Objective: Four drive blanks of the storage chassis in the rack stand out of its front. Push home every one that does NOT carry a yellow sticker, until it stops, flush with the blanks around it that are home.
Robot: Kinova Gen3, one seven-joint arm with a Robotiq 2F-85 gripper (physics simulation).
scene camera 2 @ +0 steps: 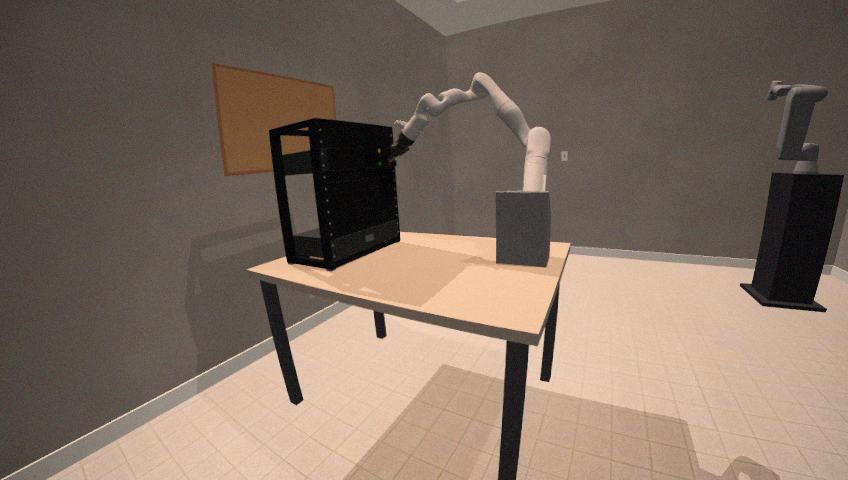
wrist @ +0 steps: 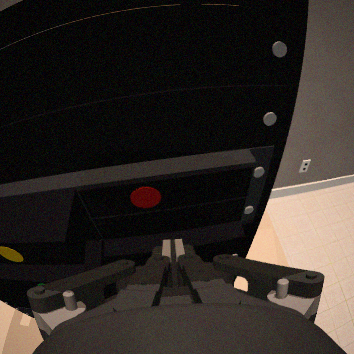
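Where they show: gripper, fingertip midpoint: (scene camera 2: 389, 161) (wrist: 172, 251); arm's base, link origin: (scene camera 2: 533, 200).
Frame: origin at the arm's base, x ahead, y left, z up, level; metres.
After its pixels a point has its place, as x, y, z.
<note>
The storage chassis (wrist: 165, 167) {0.692, -0.046, 0.241} is in the upper part of the black rack (scene camera 2: 325, 208) {0.696, 0.365, 0.013} (wrist: 150, 55) {0.700, -0.045, 0.306}. In the wrist view, a blank with a red sticker (wrist: 145, 197) {0.684, -0.032, 0.226} sits at the right, below the chassis's upper edge. To its left, a blank with a yellow sticker (wrist: 11, 254) {0.648, 0.058, 0.225} stands out, its top face showing. A green sticker (wrist: 41, 285) below it is mostly hidden by my gripper. The scene view also shows yellow (scene camera 2: 379, 151) {0.648, 0.058, 0.223} and green (scene camera 2: 379, 163) {0.650, 0.063, 0.170} spots. My gripper (wrist: 172, 251) {0.669, -0.044, 0.180} (scene camera 2: 392, 158) {0.669, -0.044, 0.180} is shut and empty, its tips below the red sticker; contact cannot be told.
Round screw heads (wrist: 269, 118) {0.699, -0.112, 0.264} line the rack's right post. The rack stands on the wooden table (scene camera 2: 470, 297) {0.109, 0.392, -0.240}, opposite my arm's grey base block (scene camera 2: 522, 228) {0.029, 0.060, -0.096}. A corkboard (scene camera 2: 255, 118) hangs behind the rack. Another arm stands on a black pedestal (scene camera 2: 794, 237) at the far right.
</note>
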